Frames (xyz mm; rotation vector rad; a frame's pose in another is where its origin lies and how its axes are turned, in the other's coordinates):
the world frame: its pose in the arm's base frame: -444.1 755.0 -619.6 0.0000 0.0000 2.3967
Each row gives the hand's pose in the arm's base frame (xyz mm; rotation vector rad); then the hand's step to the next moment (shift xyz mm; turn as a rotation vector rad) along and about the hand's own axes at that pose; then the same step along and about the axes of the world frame.
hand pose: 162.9 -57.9 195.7 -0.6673 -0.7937 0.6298
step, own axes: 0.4 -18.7 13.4 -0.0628 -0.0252 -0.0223
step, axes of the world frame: -0.9 9.4 21.0 -0.0384 0.0566 -0.0200
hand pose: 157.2 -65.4 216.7 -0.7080 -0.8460 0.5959
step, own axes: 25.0 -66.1 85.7 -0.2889 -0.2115 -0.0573
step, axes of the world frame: 35.5 27.8 101.5 -0.1931 0.3069 0.0015
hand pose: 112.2 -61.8 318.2 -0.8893 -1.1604 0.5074
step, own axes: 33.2 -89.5 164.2 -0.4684 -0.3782 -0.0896
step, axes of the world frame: 129.7 80.8 112.8 -0.3213 0.5160 0.0317
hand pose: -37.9 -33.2 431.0 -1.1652 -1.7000 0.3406
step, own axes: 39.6 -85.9 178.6 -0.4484 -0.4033 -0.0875
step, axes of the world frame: 173.3 103.9 -0.1 -0.3066 0.5233 0.0593
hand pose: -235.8 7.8 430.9 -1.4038 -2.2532 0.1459
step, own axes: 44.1 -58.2 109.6 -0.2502 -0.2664 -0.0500
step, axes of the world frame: 102.0 55.5 -62.1 -0.1598 0.3290 0.0479
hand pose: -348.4 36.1 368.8 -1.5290 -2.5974 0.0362
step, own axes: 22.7 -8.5 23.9 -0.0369 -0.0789 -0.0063
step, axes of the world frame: 26.9 2.1 -20.8 -0.0112 0.0861 0.0094
